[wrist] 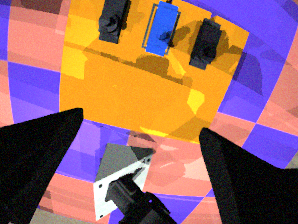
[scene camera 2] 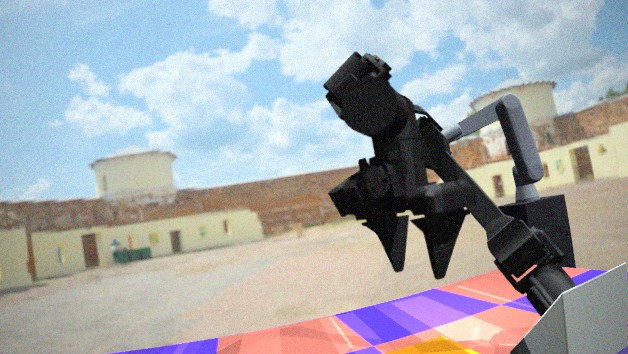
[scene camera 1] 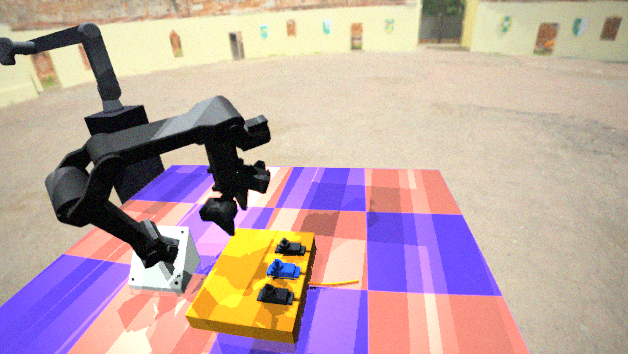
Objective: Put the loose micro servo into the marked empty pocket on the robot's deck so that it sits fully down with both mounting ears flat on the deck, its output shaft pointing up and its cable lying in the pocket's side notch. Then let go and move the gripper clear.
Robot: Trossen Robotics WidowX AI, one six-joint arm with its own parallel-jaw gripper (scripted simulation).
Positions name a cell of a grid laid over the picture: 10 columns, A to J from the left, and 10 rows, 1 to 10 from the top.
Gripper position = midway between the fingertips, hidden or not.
my gripper: wrist E6; scene camera 2 G8; scene camera 1 D7
